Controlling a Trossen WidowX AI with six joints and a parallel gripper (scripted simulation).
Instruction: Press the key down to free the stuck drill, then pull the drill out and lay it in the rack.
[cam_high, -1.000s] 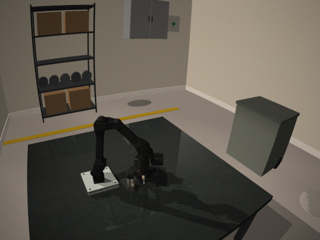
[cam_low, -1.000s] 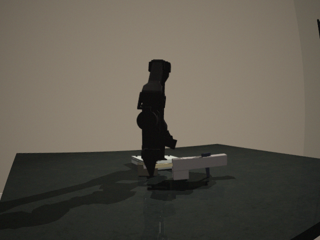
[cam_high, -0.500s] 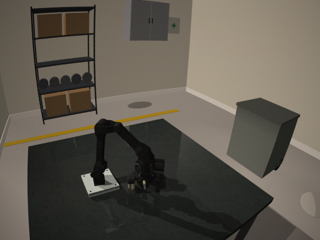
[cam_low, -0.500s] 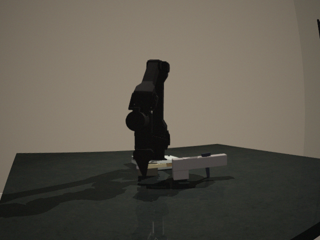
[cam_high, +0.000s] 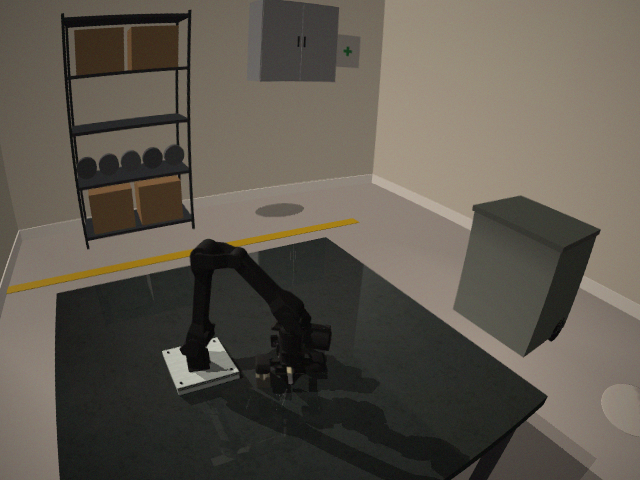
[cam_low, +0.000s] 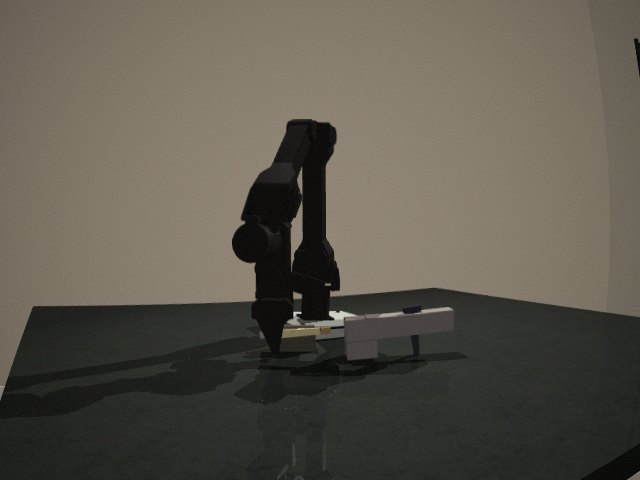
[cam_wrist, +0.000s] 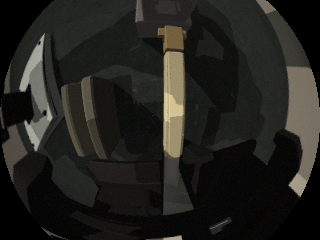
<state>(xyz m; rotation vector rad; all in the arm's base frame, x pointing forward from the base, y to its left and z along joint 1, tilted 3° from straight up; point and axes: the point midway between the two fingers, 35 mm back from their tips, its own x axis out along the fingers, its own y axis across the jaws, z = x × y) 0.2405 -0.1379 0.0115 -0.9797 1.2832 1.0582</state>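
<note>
My gripper tip is now 1 cm short of the drill, 4 cm to the right of it and 4 cm below it. Also, from my gripper tip: rack: 6 cm behind, 5 cm to the left, 1 cm above; housing: 5 cm ahead, 19 cm to the left, 4 cm above; dark blue key: 6 cm ahead, 22 cm to the left, 4 cm above.
</note>
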